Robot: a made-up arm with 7 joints. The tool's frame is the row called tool.
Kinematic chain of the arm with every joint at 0, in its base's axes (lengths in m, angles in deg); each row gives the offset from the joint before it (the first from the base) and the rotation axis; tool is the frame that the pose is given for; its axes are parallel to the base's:
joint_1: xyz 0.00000 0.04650 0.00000 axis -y
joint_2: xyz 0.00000 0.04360 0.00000 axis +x
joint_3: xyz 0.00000 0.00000 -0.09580 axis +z
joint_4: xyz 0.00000 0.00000 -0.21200 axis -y
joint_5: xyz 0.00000 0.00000 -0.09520 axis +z
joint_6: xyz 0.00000 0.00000 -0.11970 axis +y
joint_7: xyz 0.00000 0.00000 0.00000 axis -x
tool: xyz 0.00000 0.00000 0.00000
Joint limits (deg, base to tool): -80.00..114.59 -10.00..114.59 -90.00..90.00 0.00..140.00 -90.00..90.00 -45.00..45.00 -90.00..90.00
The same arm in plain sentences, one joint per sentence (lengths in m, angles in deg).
The arm has seven revolute joints in a row. What follows holds with every joint at zero, and every direction is one of the base frame's.
Joint 1 lies 0.0465 m along +y from the base frame's origin and turns about -y, from -80.00 to 114.59 deg.
Joint 2 lies 0.0436 m along +y from joint 1 and turns about +x, from -10.00 to 114.59 deg.
Joint 3 lies 0.0958 m along -z from joint 2 and turns about +z, from -90.00 to 90.00 deg.
Joint 4 lies 0.2120 m along -z from joint 3 and turns about -y, from 0.00 to 140.00 deg.
Joint 5 lies 0.0952 m along -z from joint 4 and turns about +z, from -90.00 to 90.00 deg.
Joint 6 lies 0.1197 m along -z from joint 5 and turns about +y, from -45.00 to 45.00 deg.
Joint 7 lies at the same point as joint 6 and turns about -x, from -90.00 to 90.00 deg.
The tool frame, which is the frame that the pose is given for, lies at the same point as joint 7; its axes are parallel to the base frame's.

